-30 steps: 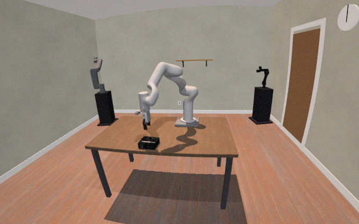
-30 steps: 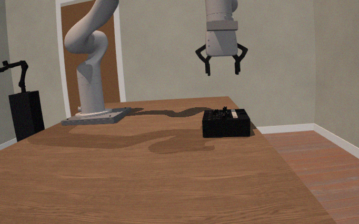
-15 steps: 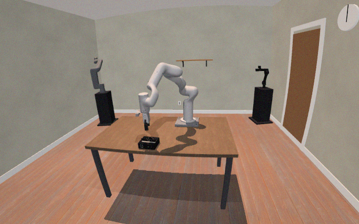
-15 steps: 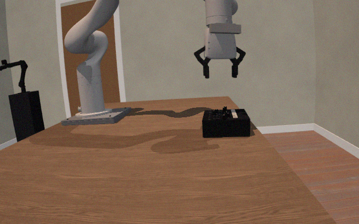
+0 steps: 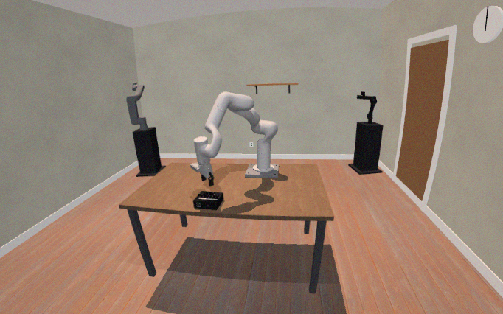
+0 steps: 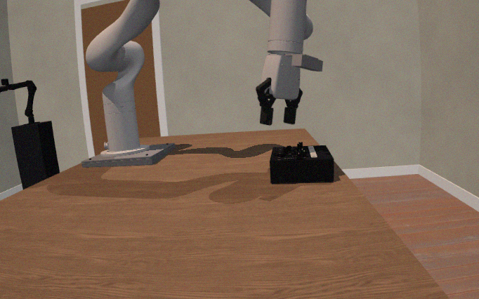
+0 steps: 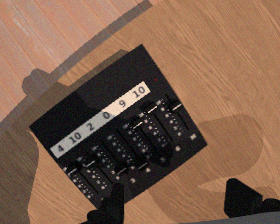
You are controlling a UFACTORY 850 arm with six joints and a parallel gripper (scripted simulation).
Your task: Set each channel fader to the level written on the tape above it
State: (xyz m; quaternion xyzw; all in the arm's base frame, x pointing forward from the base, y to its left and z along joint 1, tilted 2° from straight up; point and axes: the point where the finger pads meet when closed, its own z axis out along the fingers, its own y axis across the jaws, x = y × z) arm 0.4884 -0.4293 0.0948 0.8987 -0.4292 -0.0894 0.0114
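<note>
The master fader is 7 cm below my hand, 6 cm to the right of it and 3 cm ahead of it.
</note>
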